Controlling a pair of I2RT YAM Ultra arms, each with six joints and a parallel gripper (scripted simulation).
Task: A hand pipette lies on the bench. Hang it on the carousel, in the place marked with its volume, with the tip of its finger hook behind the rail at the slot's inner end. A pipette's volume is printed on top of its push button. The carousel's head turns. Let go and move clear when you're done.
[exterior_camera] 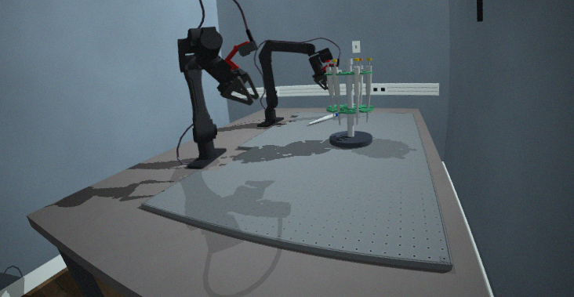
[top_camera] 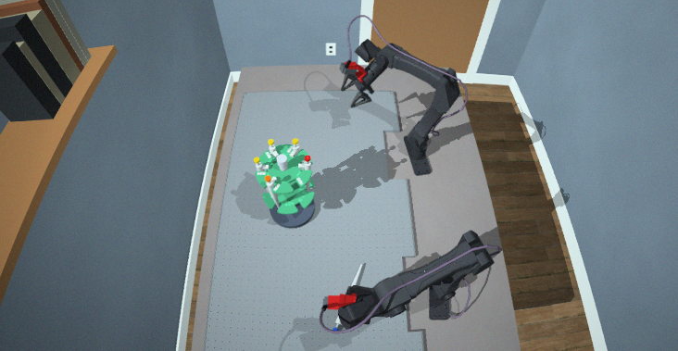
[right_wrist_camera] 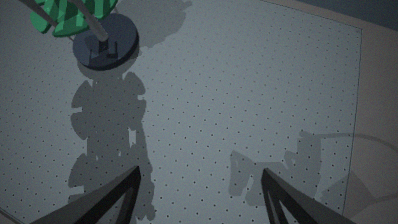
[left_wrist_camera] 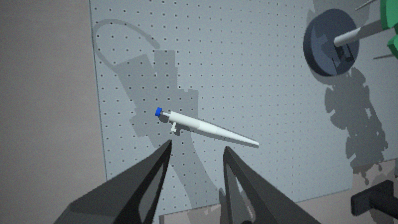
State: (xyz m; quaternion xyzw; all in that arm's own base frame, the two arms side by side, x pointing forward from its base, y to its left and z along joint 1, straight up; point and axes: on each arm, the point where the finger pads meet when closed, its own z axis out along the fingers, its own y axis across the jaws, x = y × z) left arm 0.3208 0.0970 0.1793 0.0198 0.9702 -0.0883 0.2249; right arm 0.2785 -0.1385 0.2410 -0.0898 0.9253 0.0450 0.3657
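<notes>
Now: left hand 16 cm above the white hand pipette, 5 cm to the left of it and 2 cm past it.
</notes>
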